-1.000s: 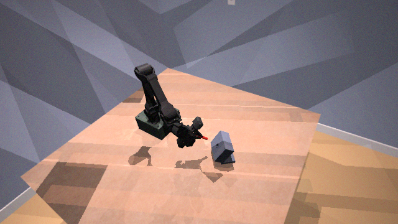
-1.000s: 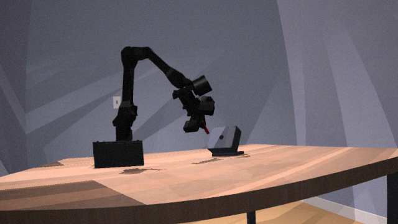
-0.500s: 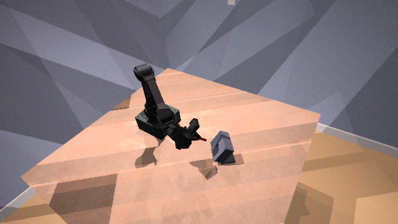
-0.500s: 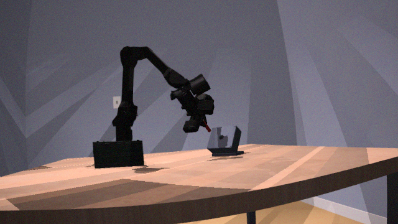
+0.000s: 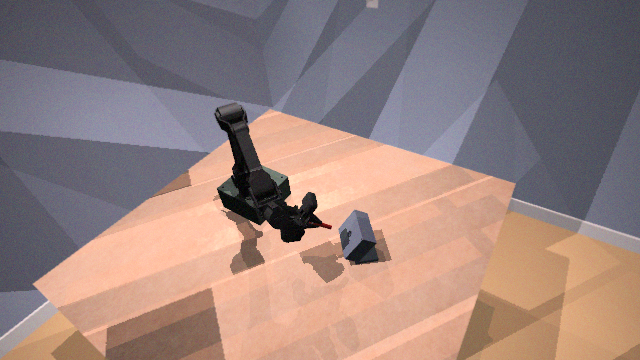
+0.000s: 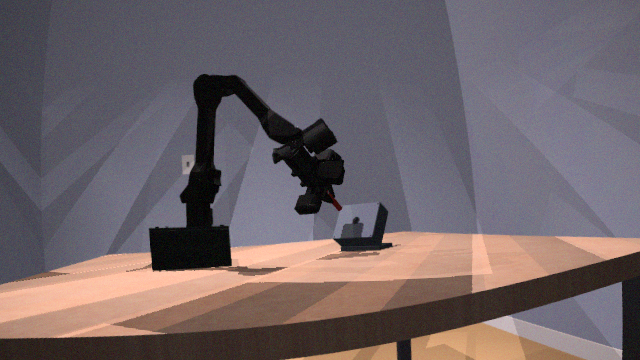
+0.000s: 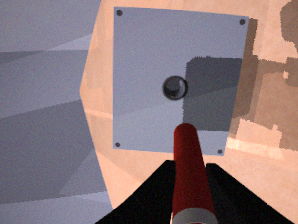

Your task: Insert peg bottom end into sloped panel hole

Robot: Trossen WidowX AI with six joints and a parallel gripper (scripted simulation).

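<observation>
My gripper tip is now 10 cm short of the dark sloped panel, 6 cm to the right of it and 7 cm above it. The rest, counted from my gripper tip: round red peg (1 cm behind, 1 cm to the right, 1 cm above).
</observation>
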